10 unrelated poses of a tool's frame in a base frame.
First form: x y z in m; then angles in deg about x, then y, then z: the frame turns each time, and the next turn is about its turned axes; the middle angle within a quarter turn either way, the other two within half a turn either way.
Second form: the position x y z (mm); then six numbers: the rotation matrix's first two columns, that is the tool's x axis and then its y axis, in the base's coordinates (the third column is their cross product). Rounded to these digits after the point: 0 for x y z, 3 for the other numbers.
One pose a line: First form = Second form
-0.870 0.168 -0.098 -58.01 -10.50 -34.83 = -870 168 -98 0.807 -0.176 0.564 0.562 0.523 -0.641
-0.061 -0.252 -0.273 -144.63 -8.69 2.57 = -61 -252 -273 0.988 0.051 -0.149 -0.044 -0.819 -0.573
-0.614 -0.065 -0.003 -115.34 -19.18 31.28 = -614 -65 -3 0.807 0.032 -0.589 -0.490 -0.520 -0.699
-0.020 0.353 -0.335 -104.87 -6.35 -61.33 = -20 353 -335 0.477 0.276 0.834 0.872 -0.029 -0.489
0.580 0.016 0.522 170.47 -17.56 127.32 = 580 16 522 -0.578 -0.754 0.312 -0.758 0.638 0.136
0.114 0.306 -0.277 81.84 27.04 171.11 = 114 306 -277 -0.880 -0.423 0.217 -0.138 -0.210 -0.968
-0.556 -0.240 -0.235 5.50 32.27 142.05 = -556 -240 -235 -0.667 0.572 0.478 -0.520 -0.816 0.251
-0.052 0.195 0.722 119.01 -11.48 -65.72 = -52 195 722 0.403 0.370 -0.837 0.893 -0.358 0.272
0.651 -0.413 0.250 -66.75 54.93 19.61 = 651 -413 250 0.541 -0.576 -0.613 -0.193 0.624 -0.757
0.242 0.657 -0.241 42.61 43.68 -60.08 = 242 657 -241 0.361 -0.405 -0.840 0.627 0.772 -0.103
